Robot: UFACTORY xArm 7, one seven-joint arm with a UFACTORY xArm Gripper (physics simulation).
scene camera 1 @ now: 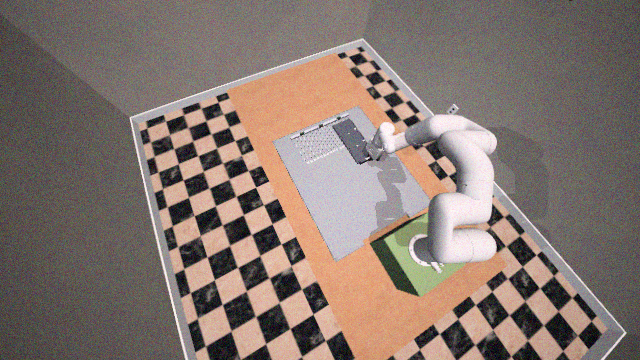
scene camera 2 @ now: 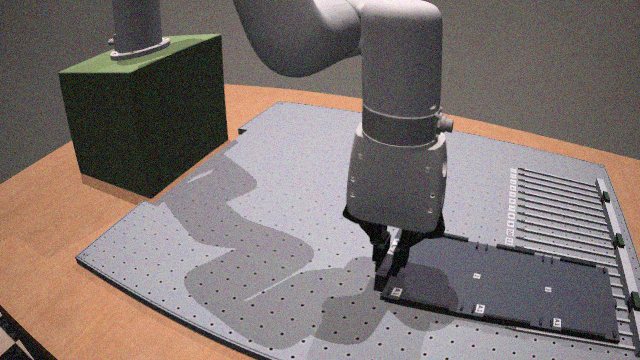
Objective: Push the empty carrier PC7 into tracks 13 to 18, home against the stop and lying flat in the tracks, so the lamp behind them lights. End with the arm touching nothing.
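Places are measured from the arm's base along level axes (x back, y right, z up), in millimetres.
Pixels of known places: gripper, fingertip midpoint: point(scene camera 1: 369, 158) point(scene camera 2: 389, 267); arm's base at its link origin: point(scene camera 1: 423, 249) point(scene camera 2: 140, 50).
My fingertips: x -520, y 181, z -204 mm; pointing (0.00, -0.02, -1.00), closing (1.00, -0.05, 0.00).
For each thing: its top centre in the pictures, then the offset to it from my fingertips. "spot": a spot on its surface instead. Level surfaces: height alone.
- flat dark carrier PC7 at its top centre: point(scene camera 2: 514, 270) point(scene camera 1: 354, 138) dy -8, dx -158, dz +19 mm
- light stop rail at a spot on its surface: point(scene camera 2: 611, 215) spot: dy -208, dx -360, dz +5 mm
- grey perforated plate at its surface level: dz -11 mm
The flat dark carrier PC7 point(scene camera 1: 351, 140) point(scene camera 2: 505, 287) lies over the tracks at the near right end of the track field in scene camera 2. Its far end is close to the light stop rail point(scene camera 1: 320, 126) point(scene camera 2: 611, 215), with a narrow strip of track showing between them. It looks nearly flat; whether it is fully seated cannot be told. My gripper point(scene camera 1: 369, 158) point(scene camera 2: 391, 262) points down, shut on the raised end grip of the carrier at the end away from the stop. The fingers hide part of that grip. No lit lamp can be made out behind the carrier.
Parallel tracks point(scene camera 1: 319, 146) point(scene camera 2: 560, 214) run beside the carrier, with number labels at their front ends. Small dark green blocks sit along the stop rail. The grey perforated plate point(scene camera 1: 330, 210) point(scene camera 2: 300, 175) carries the tracks. The green base block point(scene camera 1: 420, 282) point(scene camera 2: 145, 130) stands under the arm.
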